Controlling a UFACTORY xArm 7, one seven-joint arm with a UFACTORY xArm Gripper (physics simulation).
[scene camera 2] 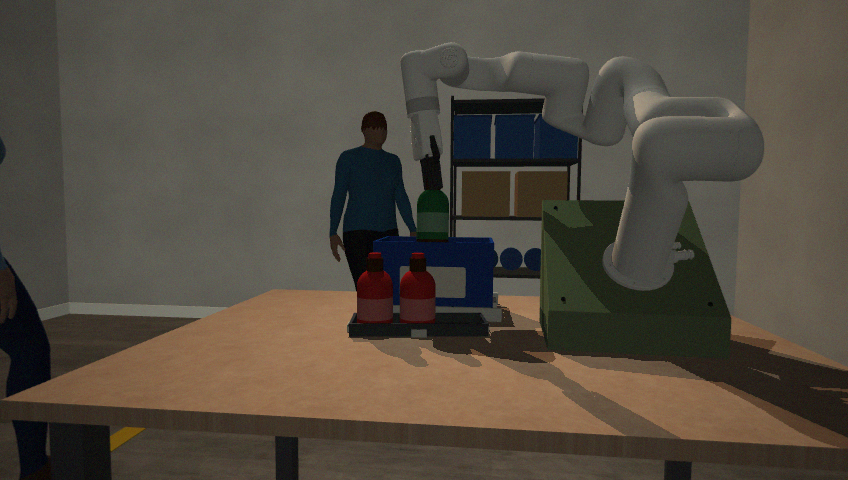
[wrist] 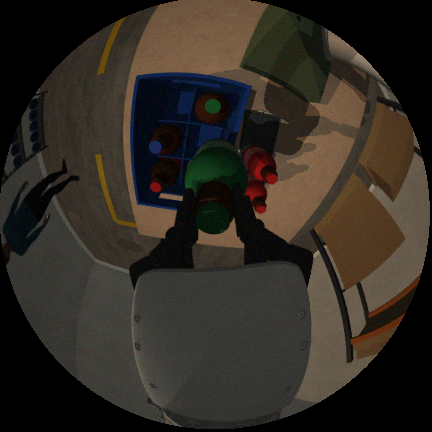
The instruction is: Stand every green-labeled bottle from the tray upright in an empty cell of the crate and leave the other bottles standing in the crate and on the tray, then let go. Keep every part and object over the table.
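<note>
My gripper is shut on the neck of a green-labeled bottle. The bottle hangs upright with its base about level with the rim of the blue crate. In the wrist view the crate holds a green-capped bottle, a blue-capped bottle and a red-capped brown bottle. The held bottle hides part of the crate's near cells. Two red bottles stand upright on the dark tray.
The green robot pedestal stands on the table to the right of the crate and tray. The tray sits close beside the crate. A person and a shelf rack stand behind the table.
</note>
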